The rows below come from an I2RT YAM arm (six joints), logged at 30 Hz.
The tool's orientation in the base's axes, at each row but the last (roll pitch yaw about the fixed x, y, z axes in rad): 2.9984, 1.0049, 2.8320; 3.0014, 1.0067, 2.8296; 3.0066, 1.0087, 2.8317; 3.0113, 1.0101, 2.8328; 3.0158, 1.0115, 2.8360; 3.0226, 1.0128, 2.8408; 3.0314, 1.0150, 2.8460; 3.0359, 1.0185, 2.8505; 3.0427, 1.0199, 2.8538; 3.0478, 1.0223, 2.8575; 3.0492, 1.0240, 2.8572; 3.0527, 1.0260, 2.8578
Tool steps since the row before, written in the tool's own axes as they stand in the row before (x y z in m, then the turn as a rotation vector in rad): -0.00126, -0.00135, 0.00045, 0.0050, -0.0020, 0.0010; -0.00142, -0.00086, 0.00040, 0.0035, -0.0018, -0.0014; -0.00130, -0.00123, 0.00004, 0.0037, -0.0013, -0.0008; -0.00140, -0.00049, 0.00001, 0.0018, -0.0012, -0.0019; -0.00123, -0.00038, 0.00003, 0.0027, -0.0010, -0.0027; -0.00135, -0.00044, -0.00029, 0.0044, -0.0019, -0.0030; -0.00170, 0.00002, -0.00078, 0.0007, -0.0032, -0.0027; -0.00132, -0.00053, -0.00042, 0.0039, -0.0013, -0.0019; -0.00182, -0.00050, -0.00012, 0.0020, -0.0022, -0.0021; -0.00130, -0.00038, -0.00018, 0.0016, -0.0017, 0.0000; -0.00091, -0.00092, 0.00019, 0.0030, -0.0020, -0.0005; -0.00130, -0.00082, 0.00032, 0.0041, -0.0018, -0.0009
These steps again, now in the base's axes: 0.00077, -0.00158, 0.00072, -0.0021, -0.0013, -0.0049; 0.00089, -0.00112, 0.00092, -0.0033, -0.0010, -0.0024; 0.00046, -0.00142, 0.00099, -0.0028, -0.0006, -0.0028; 0.00062, -0.00071, 0.00115, -0.0027, -0.0006, -0.0006; 0.00057, -0.00057, 0.00100, -0.0038, -0.0002, -0.0009; 0.00035, -0.00060, 0.00127, -0.0051, -0.0008, -0.0023; 0.00021, -0.00013, 0.00185, -0.0033, -0.0026, 0.0006; 0.00020, -0.00066, 0.00131, -0.0038, -0.0004, -0.0024; 0.00071, -0.00074, 0.00159, -0.0032, -0.0015, -0.0007; 0.00042, -0.00053, 0.00118, -0.0011, -0.0014, -0.0014; 0.00043, -0.00106, 0.00063, -0.0023, -0.0014, -0.0024; 0.00075, -0.00104, 0.00091, -0.0032, -0.0010, -0.0031
